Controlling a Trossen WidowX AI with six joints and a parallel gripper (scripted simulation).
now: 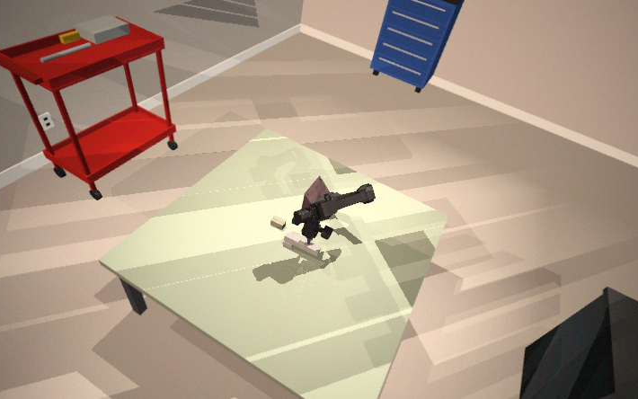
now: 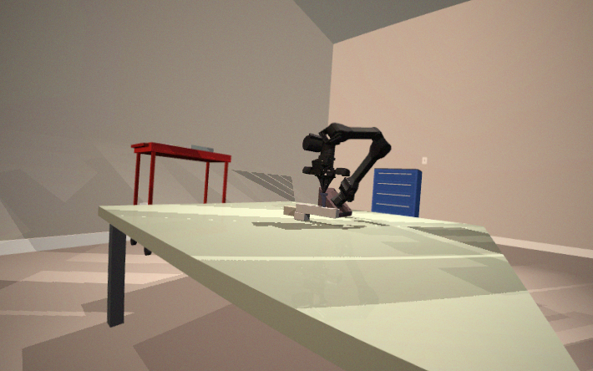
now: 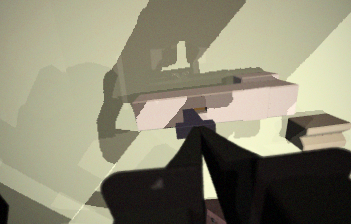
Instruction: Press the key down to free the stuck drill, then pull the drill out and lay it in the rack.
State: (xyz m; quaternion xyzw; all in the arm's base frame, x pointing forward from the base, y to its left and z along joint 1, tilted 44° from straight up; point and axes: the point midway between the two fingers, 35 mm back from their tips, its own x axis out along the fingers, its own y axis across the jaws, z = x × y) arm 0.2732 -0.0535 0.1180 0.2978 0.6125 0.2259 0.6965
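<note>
Right now my gripper tip is 10 mm past the drill, 50 mm to the left of it and 70 mm above it. The rest, counted from my gripper tip: small dark key (30 mm below); rack (90 mm behind, 200 mm to the right, 100 mm below).
</note>
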